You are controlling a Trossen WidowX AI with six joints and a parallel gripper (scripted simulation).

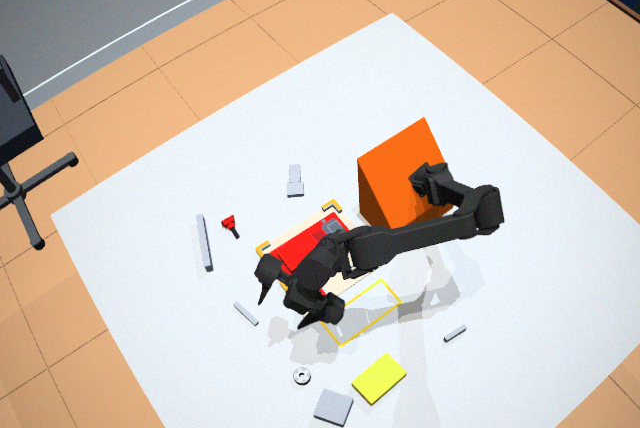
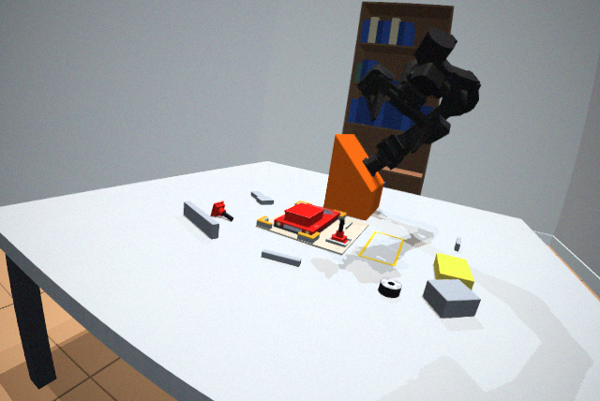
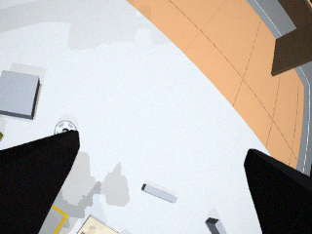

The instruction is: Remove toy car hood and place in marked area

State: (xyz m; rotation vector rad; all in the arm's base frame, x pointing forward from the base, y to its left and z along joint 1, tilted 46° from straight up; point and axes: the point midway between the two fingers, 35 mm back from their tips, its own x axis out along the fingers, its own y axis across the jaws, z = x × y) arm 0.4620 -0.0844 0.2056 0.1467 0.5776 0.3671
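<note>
My gripper tip is 23 cm above the hood, 19 cm to the left of it and 18 cm past it. From my gripper tip the other things lie so: yellow block 26 cm below, 18 cm to the left, 11 cm behind.
</note>
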